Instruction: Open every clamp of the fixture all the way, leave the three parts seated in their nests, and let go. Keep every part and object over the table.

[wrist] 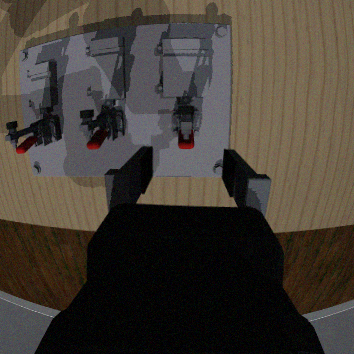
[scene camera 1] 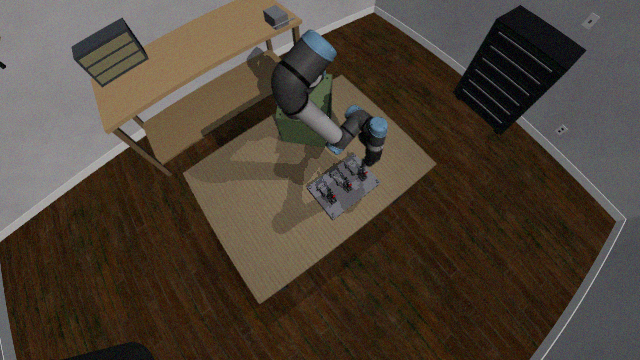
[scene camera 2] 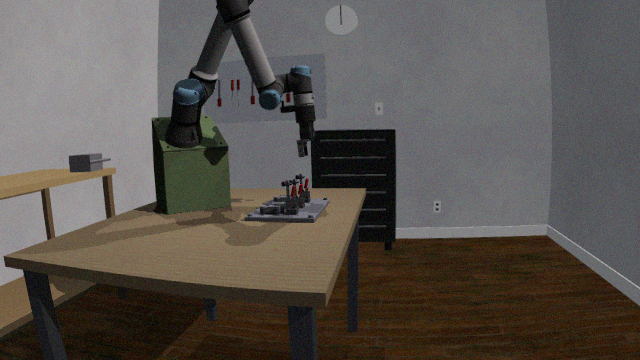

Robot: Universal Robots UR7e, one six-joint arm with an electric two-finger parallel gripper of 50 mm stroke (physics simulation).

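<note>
The grey fixture plate (scene camera 1: 340,209) (scene camera 2: 280,218) (wrist: 215,135) lies on the table. Its right clamp (wrist: 186,117), middle clamp (wrist: 106,120) and left clamp (wrist: 46,128) in the wrist view have red handles. In scene camera 2 the clamp arms stand raised, with the handles upright beside them. The right part (wrist: 180,75), middle part (wrist: 106,65) and left part (wrist: 44,82) lie in their nests, clear of the arms; shadows blur their edges. My gripper (scene camera 2: 302,154) (wrist: 187,162) is open and empty, above the plate, near the right clamp and apart from it.
The table (scene camera 1: 240,225) (scene camera 2: 190,255) carries the green robot pedestal (scene camera 1: 300,131) (scene camera 2: 195,175) behind the fixture. A wooden side bench (scene camera 1: 200,50) stands along the wall. A black drawer cabinet (scene camera 1: 520,65) (scene camera 2: 355,150) stands beyond the table.
</note>
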